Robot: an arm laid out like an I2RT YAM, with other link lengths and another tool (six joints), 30 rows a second.
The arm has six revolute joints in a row. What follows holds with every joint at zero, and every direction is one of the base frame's.
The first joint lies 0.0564 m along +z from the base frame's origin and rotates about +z.
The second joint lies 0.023 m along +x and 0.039 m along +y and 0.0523 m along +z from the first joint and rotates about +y.
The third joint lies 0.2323 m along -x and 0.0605 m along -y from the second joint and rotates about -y.
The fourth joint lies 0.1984 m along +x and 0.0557 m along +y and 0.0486 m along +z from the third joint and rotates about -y.
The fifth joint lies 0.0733 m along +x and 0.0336 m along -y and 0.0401 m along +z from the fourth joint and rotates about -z.
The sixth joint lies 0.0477 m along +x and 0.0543 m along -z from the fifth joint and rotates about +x.
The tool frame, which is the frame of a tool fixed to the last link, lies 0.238 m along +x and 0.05 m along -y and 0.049 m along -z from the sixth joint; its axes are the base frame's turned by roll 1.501, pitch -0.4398 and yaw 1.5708 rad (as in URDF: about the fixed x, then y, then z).
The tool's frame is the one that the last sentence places.
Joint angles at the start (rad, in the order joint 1, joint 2, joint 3, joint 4, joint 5, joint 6):
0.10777, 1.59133, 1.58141, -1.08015, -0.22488, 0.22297
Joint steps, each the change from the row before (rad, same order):
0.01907, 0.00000, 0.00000, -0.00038, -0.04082, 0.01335
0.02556, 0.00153, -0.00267, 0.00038, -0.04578, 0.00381
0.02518, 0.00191, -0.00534, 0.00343, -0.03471, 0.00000
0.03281, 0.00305, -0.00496, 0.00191, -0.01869, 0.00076
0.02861, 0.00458, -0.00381, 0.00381, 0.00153, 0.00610
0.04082, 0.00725, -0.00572, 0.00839, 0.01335, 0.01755
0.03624, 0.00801, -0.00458, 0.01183, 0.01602, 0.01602
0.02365, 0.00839, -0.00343, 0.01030, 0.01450, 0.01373
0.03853, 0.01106, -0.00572, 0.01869, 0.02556, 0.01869
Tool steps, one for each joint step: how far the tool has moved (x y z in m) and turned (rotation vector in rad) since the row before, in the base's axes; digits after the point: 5 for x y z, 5 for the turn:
-0.00410, 0.01835, 0.00109, 0.04147, 0.00853, 0.02645
-0.00607, 0.02093, 0.00063, 0.04123, 0.01075, 0.04339
-0.00585, 0.01724, -0.00006, 0.02983, 0.00884, 0.04104
-0.00679, 0.01485, -0.00111, 0.01544, 0.00952, 0.04063
-0.00432, 0.00837, -0.00221, -0.00035, 0.00685, 0.02283
-0.00504, 0.00941, -0.00381, -0.00726, 0.00915, 0.02016
-0.00281, 0.00763, -0.00353, -0.00917, 0.00360, 0.01563
-0.00118, 0.00424, -0.00335, -0.00881, 0.00326, 0.00559
-0.00083, 0.00663, -0.00459, -0.01545, -0.00181, 0.01127

